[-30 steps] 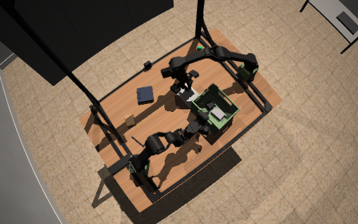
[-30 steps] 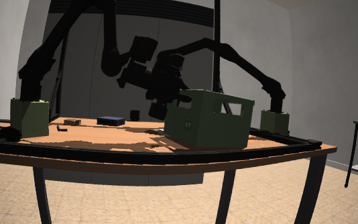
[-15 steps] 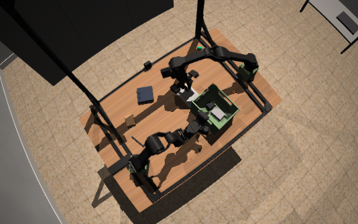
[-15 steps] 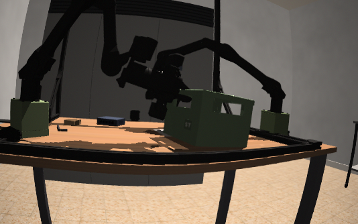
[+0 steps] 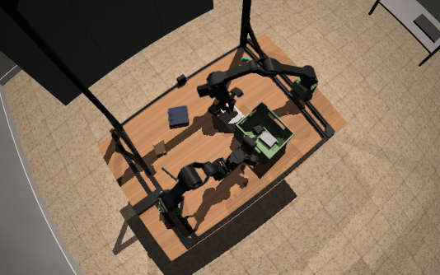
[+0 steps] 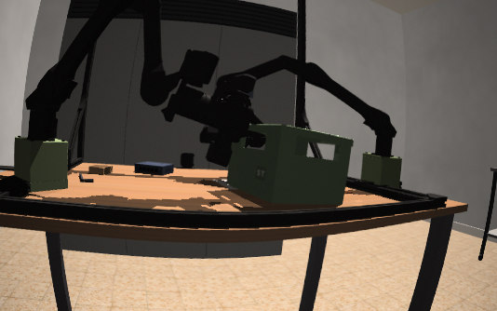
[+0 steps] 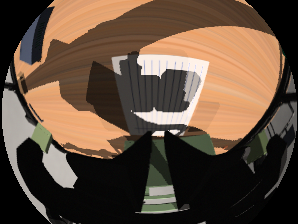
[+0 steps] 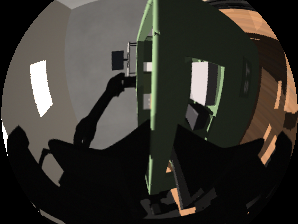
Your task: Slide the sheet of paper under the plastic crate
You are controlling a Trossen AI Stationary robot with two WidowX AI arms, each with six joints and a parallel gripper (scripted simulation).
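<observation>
My left hand is 3 cm short of the paper and 8 cm above it. From my left hand the other things lie so: plastic crate: 21 cm ahead, 3 cm to the left.
</observation>
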